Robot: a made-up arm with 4 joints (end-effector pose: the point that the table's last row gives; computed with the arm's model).
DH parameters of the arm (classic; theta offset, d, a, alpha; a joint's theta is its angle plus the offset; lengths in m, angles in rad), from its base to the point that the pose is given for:
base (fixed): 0 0 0 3.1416
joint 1: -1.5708 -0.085 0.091 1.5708
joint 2: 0 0.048 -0.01 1.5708
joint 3: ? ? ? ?
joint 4: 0 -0.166 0.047 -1.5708
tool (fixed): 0 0.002 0 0
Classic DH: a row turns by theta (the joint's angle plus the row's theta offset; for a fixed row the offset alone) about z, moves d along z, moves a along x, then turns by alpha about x.
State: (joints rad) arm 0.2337 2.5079 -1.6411 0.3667
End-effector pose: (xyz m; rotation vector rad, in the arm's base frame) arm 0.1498 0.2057 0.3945 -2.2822 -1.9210 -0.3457
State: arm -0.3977 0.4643 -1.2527 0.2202
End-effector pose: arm 0.2541 -0.0952 0.0328 -0.4184 -0.5565 -0.8053
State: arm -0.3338 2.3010 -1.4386 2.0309
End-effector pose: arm 0.0980 0.1587 0.3275 1.2202 1.6761 -0.9476
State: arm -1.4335 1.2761 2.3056 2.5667
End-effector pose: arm 0.0128 -0.3062 0.0168 1.6530 0.8449 2.0846
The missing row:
joint 3: -1.5708 -0.183 0.235 1.5708
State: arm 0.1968 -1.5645 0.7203 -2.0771
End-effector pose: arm 0.0654 0.3109 0.3395 0.3744 0.9948 1.4686
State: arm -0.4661 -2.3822 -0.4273 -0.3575
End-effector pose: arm 0.1522 0.3103 0.2456 2.1920 1.2271 0.4155
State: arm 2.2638 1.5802 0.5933 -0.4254
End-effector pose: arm -0.1440 0.0023 -0.1965 0.0309 2.0757 -1.4012
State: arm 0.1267 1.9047 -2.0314 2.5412
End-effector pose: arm 0.0172 0.0244 0.3811 1.4842 1.0822 -0.7094
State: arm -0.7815 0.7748 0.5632 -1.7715
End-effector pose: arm -0.0382 0.1177 -0.2552 -1.6617 1.2992 0.1799
